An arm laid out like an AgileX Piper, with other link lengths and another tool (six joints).
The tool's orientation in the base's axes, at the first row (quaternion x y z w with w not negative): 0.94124 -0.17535 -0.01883 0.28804
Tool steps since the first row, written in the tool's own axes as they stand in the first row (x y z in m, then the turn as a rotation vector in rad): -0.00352 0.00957 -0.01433 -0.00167 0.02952 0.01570; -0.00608 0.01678 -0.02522 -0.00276 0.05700 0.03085; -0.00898 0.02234 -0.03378 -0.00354 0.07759 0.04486; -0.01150 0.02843 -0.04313 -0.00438 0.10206 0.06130; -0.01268 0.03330 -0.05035 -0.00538 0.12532 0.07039; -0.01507 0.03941 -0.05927 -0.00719 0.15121 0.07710; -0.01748 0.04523 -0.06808 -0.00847 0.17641 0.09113
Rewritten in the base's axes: -0.00440 0.00148 0.01696 -0.01313 -0.03065 0.00301; -0.00762 0.00262 0.02983 -0.02500 -0.05962 0.00539; -0.01094 0.00390 0.03982 -0.03421 -0.08276 0.00497; -0.01398 0.00506 0.05079 -0.04505 -0.11019 0.00464; -0.01565 0.00557 0.05940 -0.05466 -0.13269 0.00977; -0.01863 0.00644 0.07003 -0.06554 -0.15567 0.01827; -0.02154 0.00748 0.08041 -0.07670 -0.18221 0.02032
